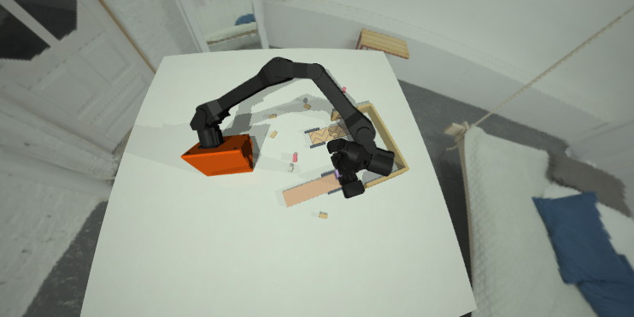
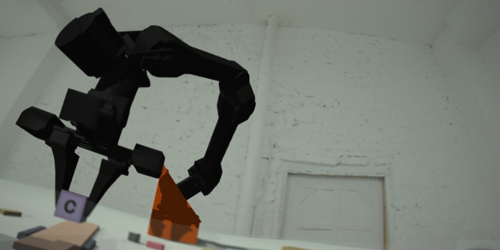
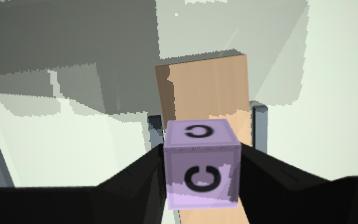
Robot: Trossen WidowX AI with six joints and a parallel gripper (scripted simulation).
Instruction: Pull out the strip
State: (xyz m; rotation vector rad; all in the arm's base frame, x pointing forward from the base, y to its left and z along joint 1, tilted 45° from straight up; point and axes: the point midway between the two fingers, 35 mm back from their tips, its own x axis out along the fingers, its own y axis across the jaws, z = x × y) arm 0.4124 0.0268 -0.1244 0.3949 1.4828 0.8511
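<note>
Now: gripper tip 80 mm past the peach-coloured strip, 40 mm to the left of it and 40 mm above it. Also, from my gripper tip: cube: 10 mm above; then grey ball: 350 mm to the left, 110 mm behind, 40 mm below.
</note>
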